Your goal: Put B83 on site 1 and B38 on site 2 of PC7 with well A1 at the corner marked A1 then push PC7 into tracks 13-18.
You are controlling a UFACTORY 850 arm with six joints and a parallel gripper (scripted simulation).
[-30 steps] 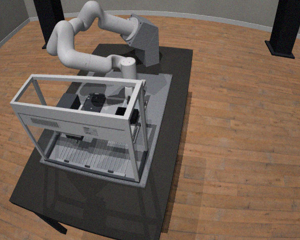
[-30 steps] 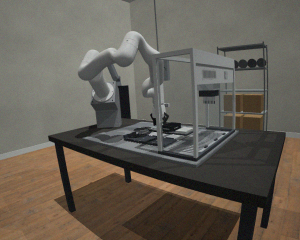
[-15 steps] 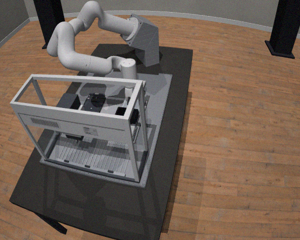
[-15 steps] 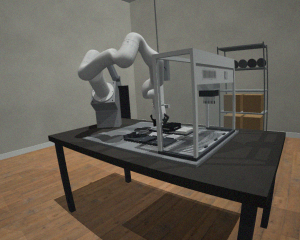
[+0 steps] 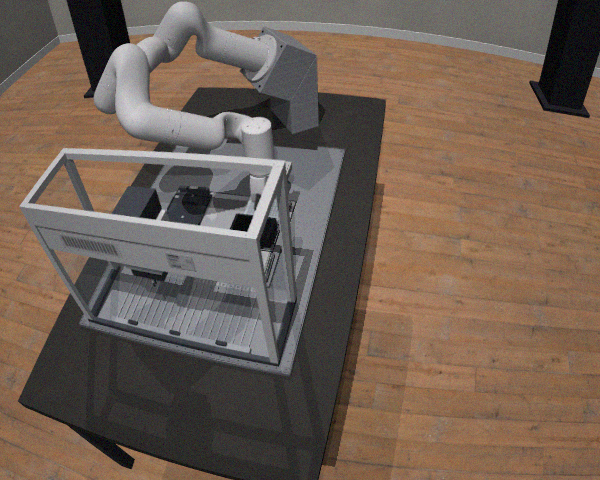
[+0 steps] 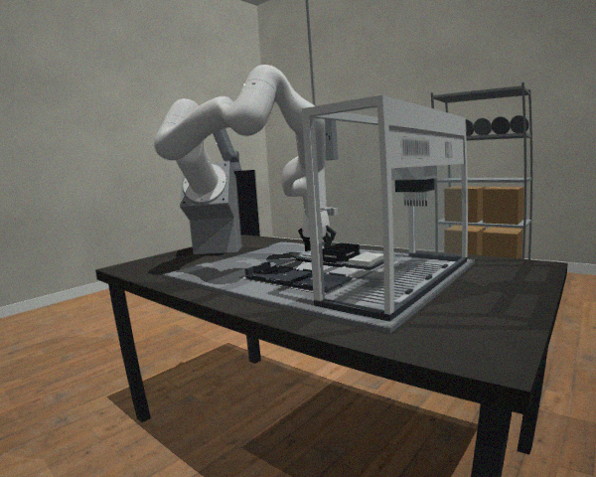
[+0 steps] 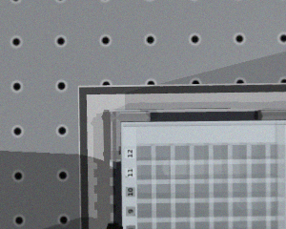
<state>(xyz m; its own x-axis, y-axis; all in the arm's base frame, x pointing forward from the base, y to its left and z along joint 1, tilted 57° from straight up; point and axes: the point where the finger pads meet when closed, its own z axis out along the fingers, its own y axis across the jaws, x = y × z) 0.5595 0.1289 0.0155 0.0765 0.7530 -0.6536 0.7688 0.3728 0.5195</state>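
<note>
Now: the white plate b38 10 mm below my hand. From my hand the other things lie so: post: 280 mm ahead, 440 mm to the right, 220 mm above; black deep-well block B83: 110 mm ahead, 20 mm to the right; dark plate carrier PC7: 90 mm ahead, 270 mm to the right, 10 mm below.
</note>
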